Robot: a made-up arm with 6 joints.
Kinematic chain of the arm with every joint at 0, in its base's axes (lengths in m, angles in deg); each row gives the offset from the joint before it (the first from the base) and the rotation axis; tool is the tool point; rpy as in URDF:
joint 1: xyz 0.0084 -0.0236 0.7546 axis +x
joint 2: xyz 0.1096 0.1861 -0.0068 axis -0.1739 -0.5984 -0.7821
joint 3: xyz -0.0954 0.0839 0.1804 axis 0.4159 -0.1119 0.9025
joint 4: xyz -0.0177 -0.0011 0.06 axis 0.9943 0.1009 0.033
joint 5: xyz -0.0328 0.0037 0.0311 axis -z
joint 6: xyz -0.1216 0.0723 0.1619 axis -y
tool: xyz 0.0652 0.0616 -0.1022 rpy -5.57 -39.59 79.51
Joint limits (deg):
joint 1: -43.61..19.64
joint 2: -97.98..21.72
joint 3: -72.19..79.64
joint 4: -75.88..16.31
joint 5: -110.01..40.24
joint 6: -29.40..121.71
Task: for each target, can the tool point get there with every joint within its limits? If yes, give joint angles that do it. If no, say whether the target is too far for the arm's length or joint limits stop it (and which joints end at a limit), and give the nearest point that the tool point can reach.
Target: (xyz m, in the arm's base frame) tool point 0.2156 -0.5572 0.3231
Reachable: no: joint limits stop it (at a limit: joint 1, joint 3, joint 4, joint 6) | nearest point 0.2220 -0.1007 0.8709 | short by 0.713 m
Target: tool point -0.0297 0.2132 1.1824
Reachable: yes | joints -16.12 -55.65 19.24 -68.64 -88.24 73.39
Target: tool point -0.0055 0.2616 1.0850
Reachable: yes | joints -31.24 -45.91 44.89 -38.02 -39.68 50.77
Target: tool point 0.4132 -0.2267 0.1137
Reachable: no: joint limits stop it (at a limit: joint 1, joint 2, joint 3, joint 4, joint 6) | nearest point 0.5098 0.1967 0.5055 | short by 0.585 m
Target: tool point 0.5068 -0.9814 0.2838
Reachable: no: too far | nearest point 0.3730 -0.2416 0.9717 | short by 1.019 m
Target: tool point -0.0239 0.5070 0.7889
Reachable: yes | joints -15.34 10.95 -28.56 -31.96 -11.67 -10.31
